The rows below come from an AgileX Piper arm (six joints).
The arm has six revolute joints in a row. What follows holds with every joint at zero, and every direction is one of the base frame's.
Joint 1 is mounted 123 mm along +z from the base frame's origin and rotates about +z.
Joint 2 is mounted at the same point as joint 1 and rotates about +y.
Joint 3 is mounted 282.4 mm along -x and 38.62 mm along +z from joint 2 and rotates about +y.
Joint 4 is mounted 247.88 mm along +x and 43.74 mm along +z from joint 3 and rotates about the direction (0.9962, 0, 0.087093).
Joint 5 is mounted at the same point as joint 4 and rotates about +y.
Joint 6 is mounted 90.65 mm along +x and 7.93 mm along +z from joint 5 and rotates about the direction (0.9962, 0, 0.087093).
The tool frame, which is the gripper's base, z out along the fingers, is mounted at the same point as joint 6; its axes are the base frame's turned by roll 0, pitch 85.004 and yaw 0 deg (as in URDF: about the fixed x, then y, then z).
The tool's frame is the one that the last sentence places.
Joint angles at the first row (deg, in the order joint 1, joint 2, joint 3, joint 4, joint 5, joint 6):
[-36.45, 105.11, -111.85, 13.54, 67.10, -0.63]
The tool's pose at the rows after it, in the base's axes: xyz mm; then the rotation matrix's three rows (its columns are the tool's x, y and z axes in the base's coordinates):
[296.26 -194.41 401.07], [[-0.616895 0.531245 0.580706], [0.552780 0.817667 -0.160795], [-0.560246 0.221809 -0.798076]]
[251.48 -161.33 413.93], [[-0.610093 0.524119 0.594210], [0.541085 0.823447 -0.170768], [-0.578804 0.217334 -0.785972]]
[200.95 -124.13 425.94], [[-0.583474 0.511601 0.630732], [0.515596 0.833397 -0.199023], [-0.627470 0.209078 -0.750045]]
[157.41 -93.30 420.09], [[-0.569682 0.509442 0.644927], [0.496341 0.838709 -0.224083], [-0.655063 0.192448 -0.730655]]
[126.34 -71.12 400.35], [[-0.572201 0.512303 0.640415], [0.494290 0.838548 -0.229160], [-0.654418 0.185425 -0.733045]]
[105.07 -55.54 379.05], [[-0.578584 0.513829 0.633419], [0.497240 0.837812 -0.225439], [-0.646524 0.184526 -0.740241]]
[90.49 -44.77 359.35], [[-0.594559 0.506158 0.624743], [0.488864 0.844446 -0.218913], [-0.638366 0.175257 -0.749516]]
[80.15 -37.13 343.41], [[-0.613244 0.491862 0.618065], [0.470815 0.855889 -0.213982], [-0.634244 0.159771 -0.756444]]
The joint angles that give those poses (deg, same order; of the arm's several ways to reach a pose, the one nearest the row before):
[-36.45, 94.68, -101.38, 13.54, 67.10, -0.76]
[-36.45, 83.40, -91.32, 13.54, 67.10, -1.08]
[-36.45, 70.89, -82.25, 13.47, 67.10, -1.33]
[-36.45, 59.88, -73.26, 12.72, 67.15, -1.45]
[-36.45, 51.27, -64.57, 12.29, 67.15, -1.46]
[-36.44, 44.77, -57.46, 12.21, 67.15, -1.51]
[-36.45, 39.92, -51.77, 12.22, 67.15, -2.47]
[-36.45, 36.25, -47.46, 12.22, 67.15, -3.97]

